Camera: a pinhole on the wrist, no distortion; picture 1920 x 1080 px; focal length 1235.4 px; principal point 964.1 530.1 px. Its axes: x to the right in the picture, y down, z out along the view. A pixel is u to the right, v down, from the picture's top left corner.
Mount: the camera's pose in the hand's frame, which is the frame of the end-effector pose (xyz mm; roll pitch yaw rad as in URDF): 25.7 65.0 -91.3 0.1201 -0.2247 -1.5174
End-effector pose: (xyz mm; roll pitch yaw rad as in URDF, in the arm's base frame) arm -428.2 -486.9 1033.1 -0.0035 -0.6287 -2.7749
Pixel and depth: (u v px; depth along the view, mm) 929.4 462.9 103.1
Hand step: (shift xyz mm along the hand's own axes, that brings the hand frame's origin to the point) 6.4 89.5 7.2
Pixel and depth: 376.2 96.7 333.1
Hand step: -142.0 281.5 182.1
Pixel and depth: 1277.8 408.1 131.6
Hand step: -2.7 59.7 42.0
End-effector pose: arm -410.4 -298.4 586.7 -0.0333 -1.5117 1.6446
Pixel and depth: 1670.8 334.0 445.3
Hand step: -89.6 -93.1 388.2
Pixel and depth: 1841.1 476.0 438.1
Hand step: -34.7 -145.3 399.8
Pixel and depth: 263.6 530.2 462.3
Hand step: -48.7 419.3 297.7
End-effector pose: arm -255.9 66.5 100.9 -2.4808 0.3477 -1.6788
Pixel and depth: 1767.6 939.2 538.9
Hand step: 149.8 -146.4 529.2
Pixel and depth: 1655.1 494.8 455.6
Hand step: -33.8 -86.4 404.9
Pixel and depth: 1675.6 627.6 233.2
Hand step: 20.3 -14.3 166.5
